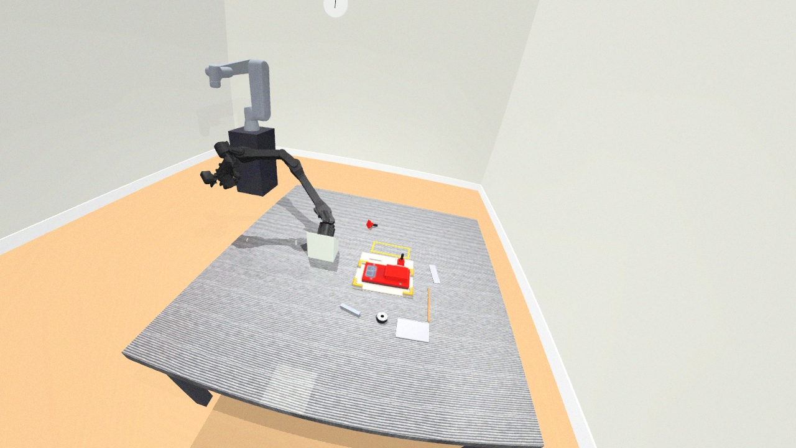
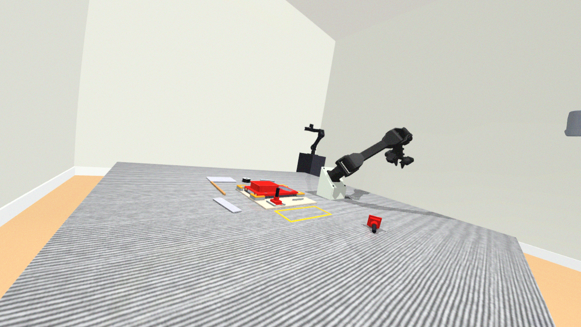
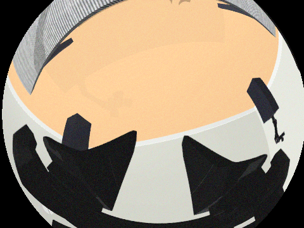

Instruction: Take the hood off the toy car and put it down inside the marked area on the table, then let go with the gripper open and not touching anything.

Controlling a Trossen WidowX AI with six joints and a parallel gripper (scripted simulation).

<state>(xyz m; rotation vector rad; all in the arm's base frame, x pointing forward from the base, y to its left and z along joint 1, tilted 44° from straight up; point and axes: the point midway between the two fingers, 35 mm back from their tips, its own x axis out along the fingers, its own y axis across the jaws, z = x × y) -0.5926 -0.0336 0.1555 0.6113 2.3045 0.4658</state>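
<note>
The red hood lies 96 cm ahead of my gripper tip, 15 cm to the right of it and 16 cm below it. From my gripper tip the other things lie so: pencil: 111 cm ahead, 26 cm to the right, 20 cm below; then grey strip: 114 cm ahead, 7 cm to the right, 20 cm below; then small black ring: 93 cm ahead, 37 cm to the right, 19 cm below.
</note>
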